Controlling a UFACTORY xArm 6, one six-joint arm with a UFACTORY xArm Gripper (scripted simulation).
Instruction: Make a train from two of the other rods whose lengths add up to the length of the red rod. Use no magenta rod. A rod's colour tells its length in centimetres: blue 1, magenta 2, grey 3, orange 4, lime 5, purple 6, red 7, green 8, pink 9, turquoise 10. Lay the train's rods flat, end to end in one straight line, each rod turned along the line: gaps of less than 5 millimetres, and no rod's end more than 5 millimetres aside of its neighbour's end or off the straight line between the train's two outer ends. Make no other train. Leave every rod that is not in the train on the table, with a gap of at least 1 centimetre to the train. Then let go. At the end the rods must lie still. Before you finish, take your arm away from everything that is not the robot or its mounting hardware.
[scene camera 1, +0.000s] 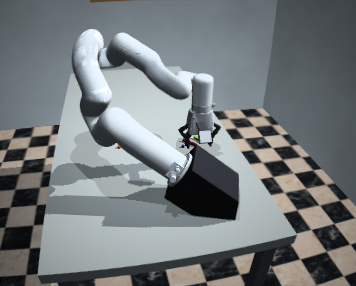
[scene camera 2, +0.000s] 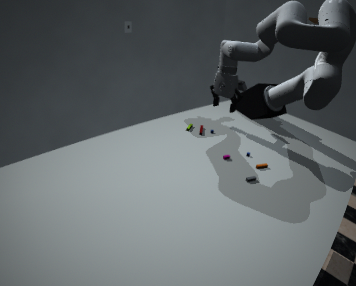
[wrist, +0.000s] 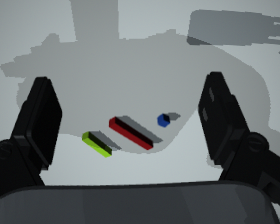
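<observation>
Visible in the scene is the gripper (scene camera 1: 198, 145), which appears in scene camera 2 (scene camera 2: 223, 108) and in the wrist view (wrist: 129, 91) as well.
</observation>
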